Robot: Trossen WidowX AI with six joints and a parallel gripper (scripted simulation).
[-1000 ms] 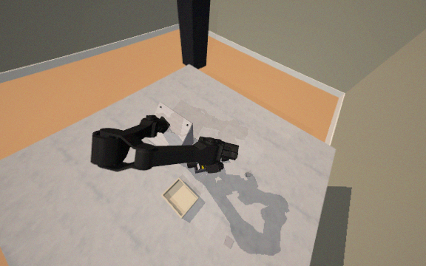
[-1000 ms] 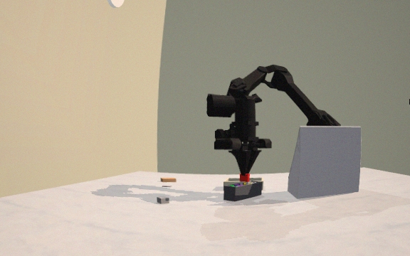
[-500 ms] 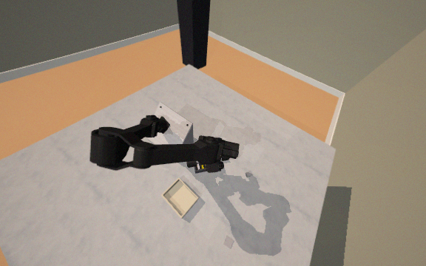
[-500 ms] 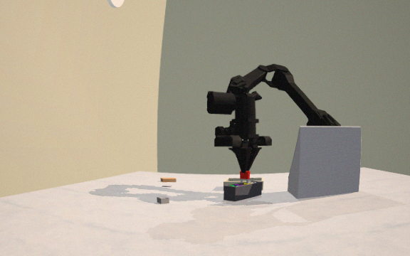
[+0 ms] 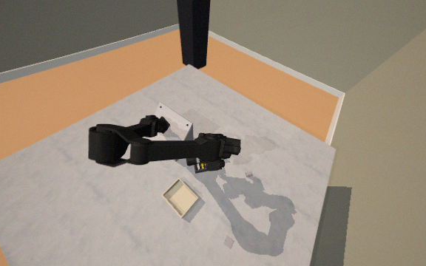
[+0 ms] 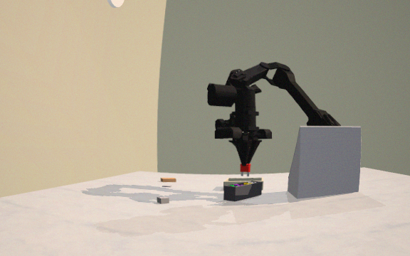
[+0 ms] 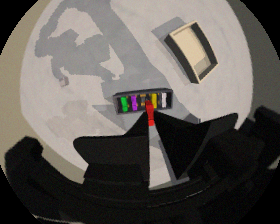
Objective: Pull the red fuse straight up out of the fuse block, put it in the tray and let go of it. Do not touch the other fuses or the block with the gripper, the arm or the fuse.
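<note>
Right now the beige tray is 2 cm ahead of my gripper tip, 18 cm to the right of it and 9 cm below it. Also, from my gripper tip: red fuse (1 cm below); then small grey cube (18 cm ahead, 14 cm to the left, 8 cm below).
</note>
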